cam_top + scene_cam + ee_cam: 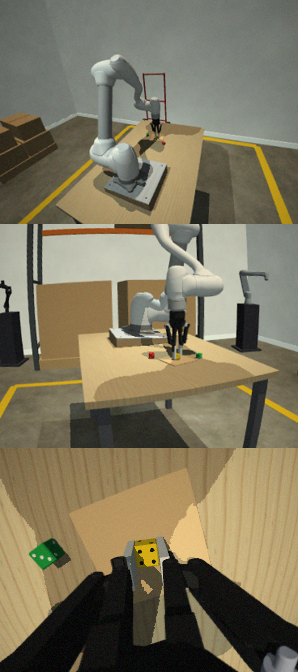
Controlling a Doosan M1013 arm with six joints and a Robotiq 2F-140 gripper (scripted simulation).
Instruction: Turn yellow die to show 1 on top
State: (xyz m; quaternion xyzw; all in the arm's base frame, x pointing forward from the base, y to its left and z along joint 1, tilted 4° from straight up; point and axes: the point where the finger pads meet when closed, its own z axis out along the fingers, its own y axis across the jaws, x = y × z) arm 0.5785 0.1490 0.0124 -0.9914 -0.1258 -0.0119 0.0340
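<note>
My gripper is now 20 mm above the yellow die. The rest, counted from my hand: green die: 20 mm behind, 120 mm to the left, 30 mm below; then tan mat: 40 mm below; then red die: 60 mm behind, 120 mm to the right, 30 mm below.
</note>
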